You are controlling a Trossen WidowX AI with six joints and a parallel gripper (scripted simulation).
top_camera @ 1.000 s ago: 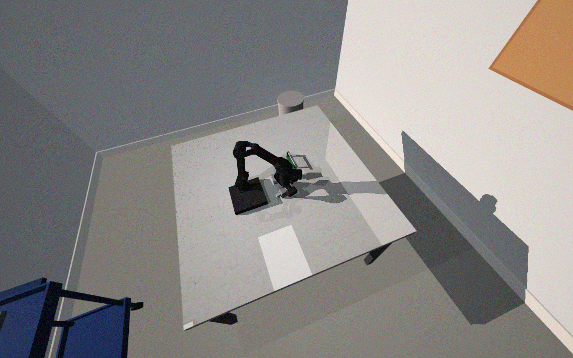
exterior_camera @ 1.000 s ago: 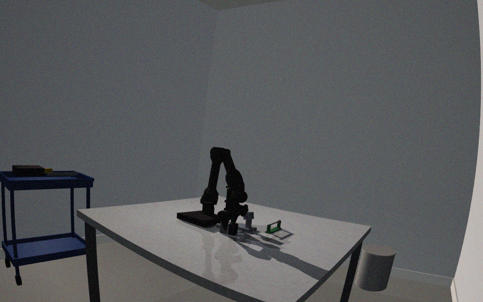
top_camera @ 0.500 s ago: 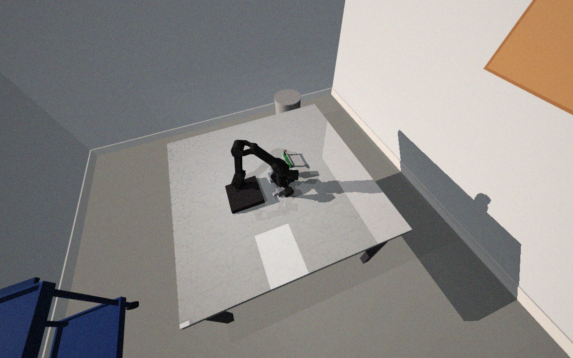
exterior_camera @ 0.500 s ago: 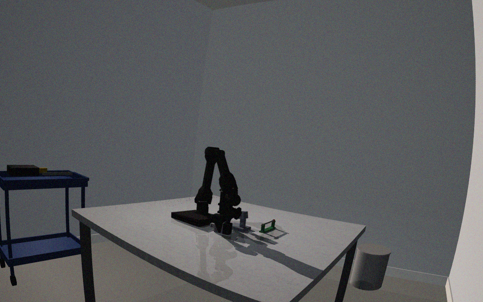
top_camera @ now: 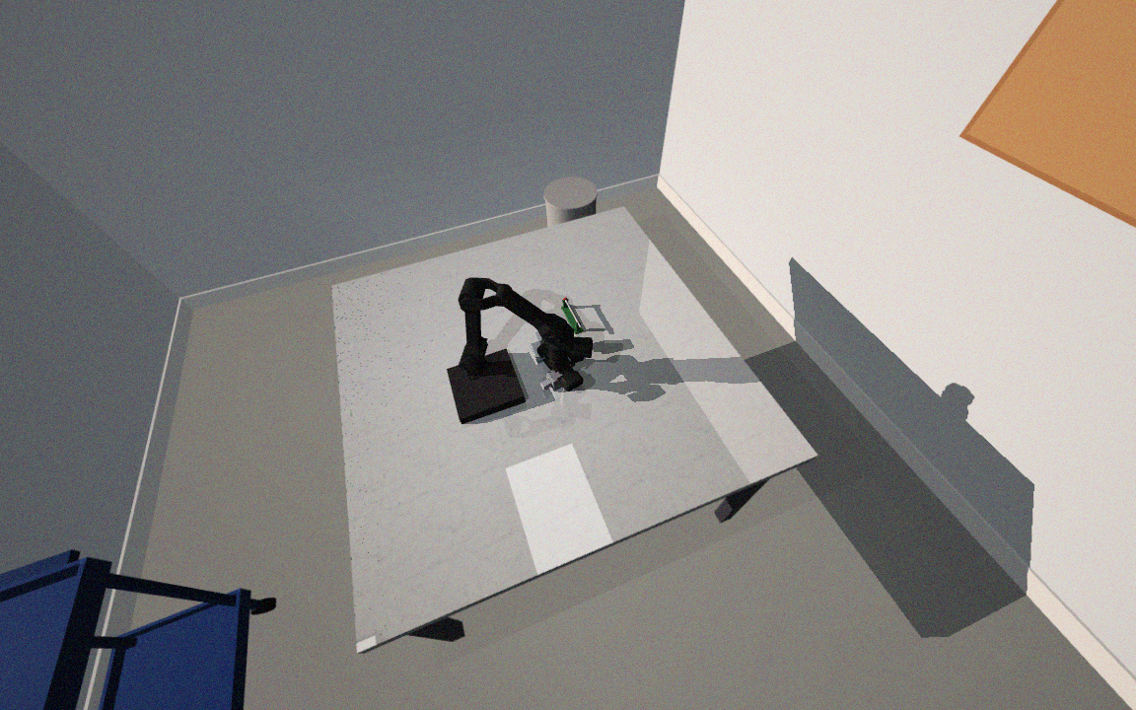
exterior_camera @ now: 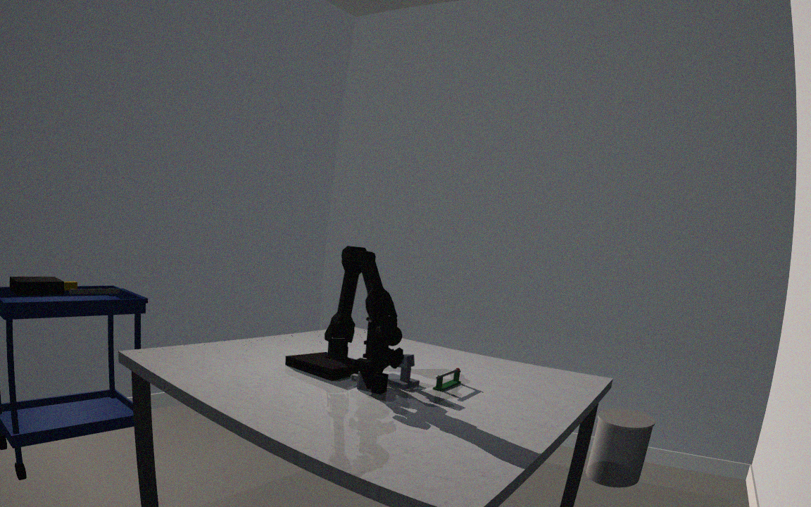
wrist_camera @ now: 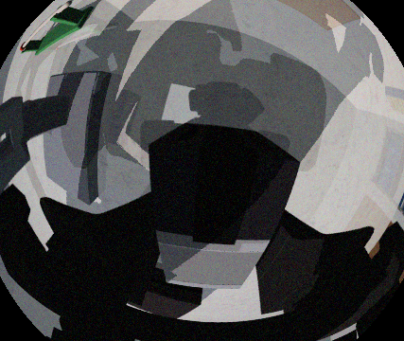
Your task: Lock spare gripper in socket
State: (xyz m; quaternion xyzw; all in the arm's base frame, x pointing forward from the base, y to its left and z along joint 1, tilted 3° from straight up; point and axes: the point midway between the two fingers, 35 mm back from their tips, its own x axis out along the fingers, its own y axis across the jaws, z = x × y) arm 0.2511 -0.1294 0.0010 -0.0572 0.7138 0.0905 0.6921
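The mount lies 140 mm to the left of my gripper tip, 40 mm above it and 10 mm ahead of it. Round my gripper tip: spare gripper 20 mm above, 10 mm behind; then green rack 240 mm to the left, 130 mm ahead, 10 mm above.
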